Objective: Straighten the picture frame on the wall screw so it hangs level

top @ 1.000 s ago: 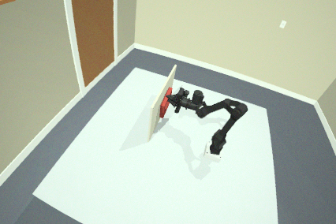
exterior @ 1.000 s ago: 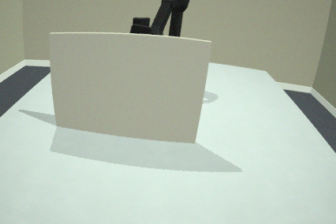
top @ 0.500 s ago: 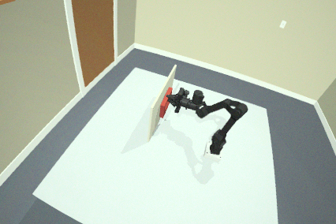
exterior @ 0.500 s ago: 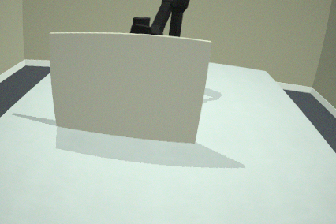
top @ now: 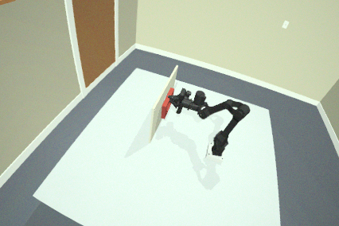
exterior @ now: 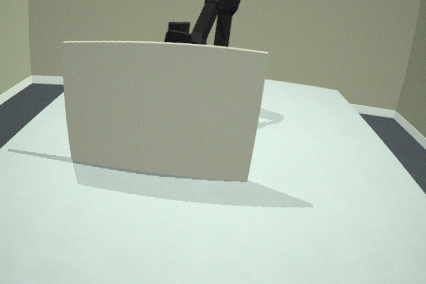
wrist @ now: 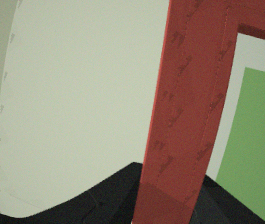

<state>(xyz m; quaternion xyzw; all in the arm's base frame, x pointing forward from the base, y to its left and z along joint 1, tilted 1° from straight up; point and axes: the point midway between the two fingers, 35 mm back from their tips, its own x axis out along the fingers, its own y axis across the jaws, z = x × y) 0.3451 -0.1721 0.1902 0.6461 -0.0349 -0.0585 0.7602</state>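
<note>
Right now the picture frame is 1 cm to the right of my gripper tip and 5 cm below it. The rest, counted from my gripper tip: wall panel 1 cm ahead, 2 cm to the right, 7 cm below.
</note>
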